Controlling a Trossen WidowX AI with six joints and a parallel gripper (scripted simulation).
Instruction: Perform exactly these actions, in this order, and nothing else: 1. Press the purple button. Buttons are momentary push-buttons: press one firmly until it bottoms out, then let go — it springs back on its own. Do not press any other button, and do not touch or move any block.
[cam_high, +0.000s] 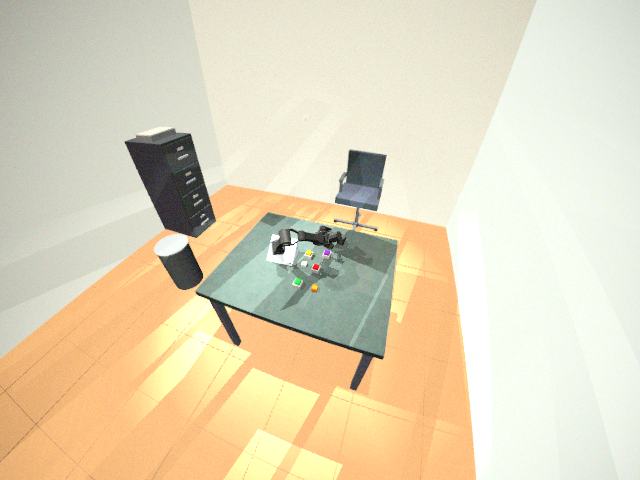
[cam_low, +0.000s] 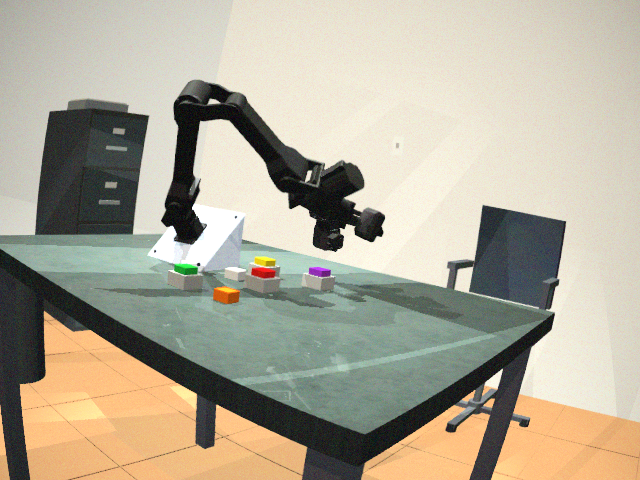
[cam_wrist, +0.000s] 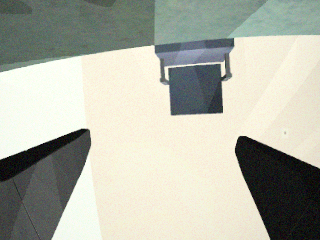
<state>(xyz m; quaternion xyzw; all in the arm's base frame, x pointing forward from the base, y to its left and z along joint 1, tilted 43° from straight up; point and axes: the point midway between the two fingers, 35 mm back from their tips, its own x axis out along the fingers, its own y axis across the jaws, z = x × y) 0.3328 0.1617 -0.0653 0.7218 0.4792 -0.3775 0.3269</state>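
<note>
Now: the purple button 4 cm behind my gripper tip, 12 cm to the right of it and 9 cm below it. Also, from my gripper tip: white block: 16 cm behind, 24 cm to the right, 11 cm below; red button: 8 cm behind, 26 cm to the right, 9 cm below; yellow button: 15 cm behind, 15 cm to the right, 9 cm below.
</note>
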